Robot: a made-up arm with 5 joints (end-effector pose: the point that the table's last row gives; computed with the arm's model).
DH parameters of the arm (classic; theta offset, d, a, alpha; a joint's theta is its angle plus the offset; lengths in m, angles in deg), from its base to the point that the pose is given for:
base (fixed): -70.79 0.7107 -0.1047 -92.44
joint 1: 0 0.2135 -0.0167 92.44
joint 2: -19.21 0.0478 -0.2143 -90
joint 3: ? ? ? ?
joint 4: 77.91 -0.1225 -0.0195 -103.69
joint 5: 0 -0.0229 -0.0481 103.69
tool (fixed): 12.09 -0.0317 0 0
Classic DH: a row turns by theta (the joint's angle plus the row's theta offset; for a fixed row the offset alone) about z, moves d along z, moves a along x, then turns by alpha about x.
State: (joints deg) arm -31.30 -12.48 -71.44 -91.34 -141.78
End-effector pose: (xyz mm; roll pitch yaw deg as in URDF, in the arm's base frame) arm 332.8 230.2 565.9 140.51 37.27 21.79
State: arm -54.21 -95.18 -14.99 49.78 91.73
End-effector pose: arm 461.9 99.0 841.6 -13.13 38.50 -89.34
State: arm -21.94 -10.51 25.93 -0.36 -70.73
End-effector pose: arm 377.3 531.5 541.3 -51.54 -71.74 44.92
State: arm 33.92 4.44 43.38 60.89 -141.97
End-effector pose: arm 359.3 519.9 982.4 148.12 7.85 -138.95
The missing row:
joint 3: 0 0.148 -0.163 90
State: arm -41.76 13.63 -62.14 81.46 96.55
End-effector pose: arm 274.6 314.8 491.1 -141.48 -17.79 -73.76
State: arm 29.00 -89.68 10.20 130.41 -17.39
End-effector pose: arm 499.7 57.3 482.8 18.81 -33.94 31.72
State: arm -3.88 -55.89 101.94 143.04 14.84
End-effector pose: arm 542.2 204.7 901.2 -90.33 -37.63 115.46
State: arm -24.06 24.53 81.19 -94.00 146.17
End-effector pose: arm 142.4 571.0 743.8 -137.53 -15.97 97.76
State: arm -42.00 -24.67 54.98 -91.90 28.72
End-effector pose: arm 457.2 594.4 667.5 40.81 46.49 -84.38
